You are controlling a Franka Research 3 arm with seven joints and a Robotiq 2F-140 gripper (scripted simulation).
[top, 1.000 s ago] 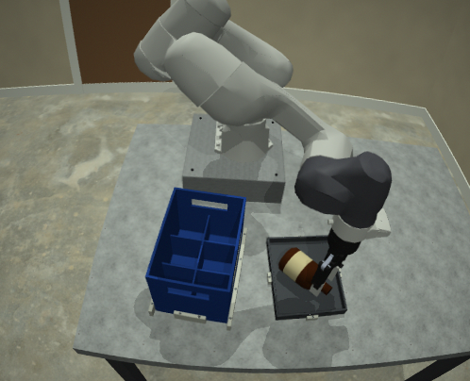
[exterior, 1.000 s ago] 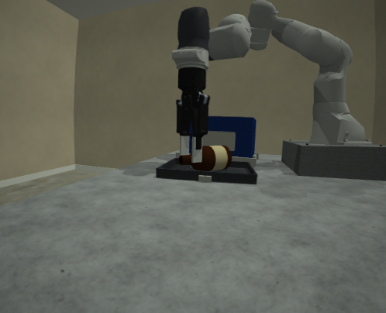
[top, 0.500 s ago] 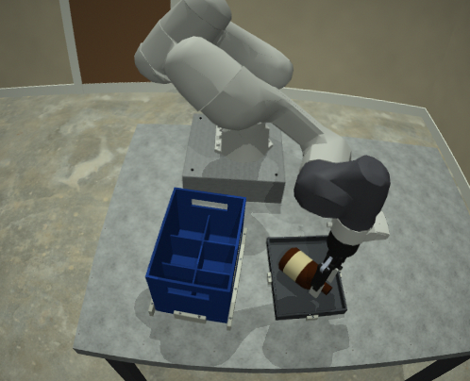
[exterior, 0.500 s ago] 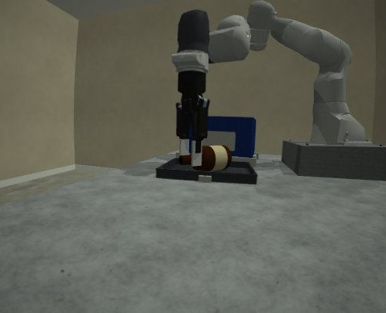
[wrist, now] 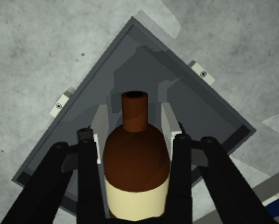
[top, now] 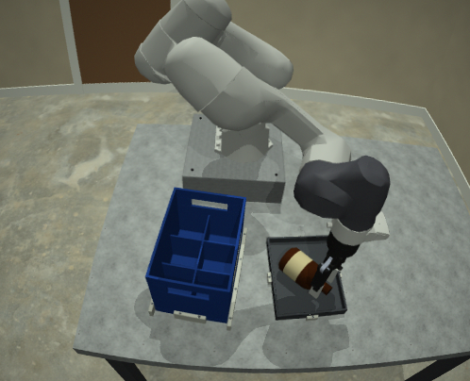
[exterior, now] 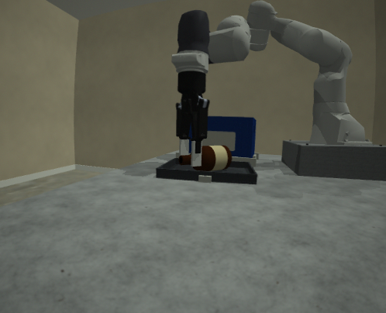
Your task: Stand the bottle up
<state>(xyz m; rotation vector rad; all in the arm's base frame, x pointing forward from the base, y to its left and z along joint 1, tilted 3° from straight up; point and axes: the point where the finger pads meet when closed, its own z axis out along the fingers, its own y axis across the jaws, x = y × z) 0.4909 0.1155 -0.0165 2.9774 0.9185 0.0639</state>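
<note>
My hand is 40 mm past the brown bottle, 30 mm to the left of it and 20 mm above it. Round my hand: blue crate: 110 mm behind, 300 mm to the right, 20 mm above; dark grey tray: 50 mm behind, 20 mm to the right, 50 mm below.
</note>
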